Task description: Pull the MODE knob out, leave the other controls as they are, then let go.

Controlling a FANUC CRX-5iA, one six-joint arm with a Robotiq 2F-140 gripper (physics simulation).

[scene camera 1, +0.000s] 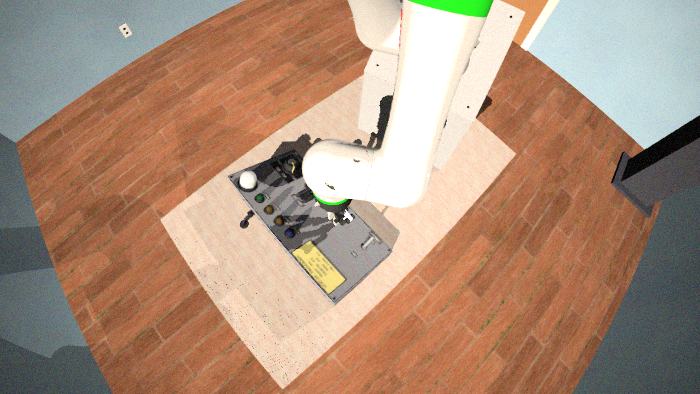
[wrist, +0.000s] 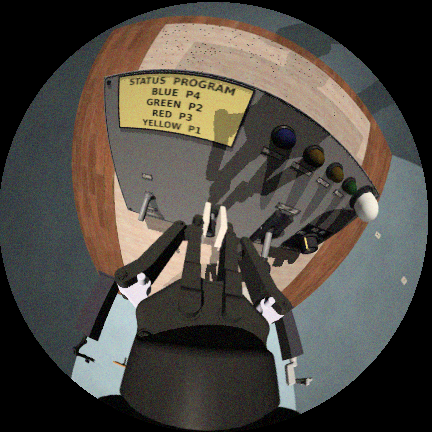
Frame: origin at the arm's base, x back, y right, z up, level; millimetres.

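Seen in the pictures: gripper, between the fingertips: (scene camera 1: pixel 335 218) (wrist: pixel 212 212).
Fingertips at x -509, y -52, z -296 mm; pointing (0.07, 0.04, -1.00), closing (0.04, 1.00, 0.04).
Observation:
A point is followed by its place in that frame.
The grey control panel (scene camera 1: pixel 345 260) {x -584, y -164, z -277 mm} (wrist: pixel 165 155) {x -589, y -134, z -274 mm} lies below the arm. My gripper (scene camera 1: pixel 334 220) {x -509, y -52, z -296 mm} (wrist: pixel 212 212) {x -509, y -52, z -296 mm} points down at its near edge in the wrist view. The pale fingertips are shut on the dark MODE knob (wrist: pixel 212 223) {x -498, y -50, z -279 mm}, with one pad on each side of it. The pads hide much of the knob, and its label does not show. In the scene view the wrist and fingers cover the knob, so how far it stands out of the panel is hard to tell.
Metal levers stand left (scene camera 1: pixel 370 241) {x -490, y -177, z -285 mm} (wrist: pixel 145 206) {x -496, y -169, z -292 mm} and right (wrist: pixel 267 244) {x -472, y 65, z -284 mm} of the gripper in the wrist view. Farther right are a rotary knob (wrist: pixel 310 244) {x -490, y 173, z -280 mm} and a white dome (scene camera 1: pixel 248 180) {x -629, y 191, z -200 mm} (wrist: pixel 366 206) {x -624, y 182, z -209 mm}. A blue lamp (scene camera 1: pixel 289 233) {x -647, y -7, z -224 mm} (wrist: pixel 283 136) {x -643, y -10, z -224 mm} and yellow sign (scene camera 1: pixel 320 267) {x -652, y -133, z -243 mm} (wrist: pixel 185 107) {x -650, y -113, z -243 mm} lie across the panel.

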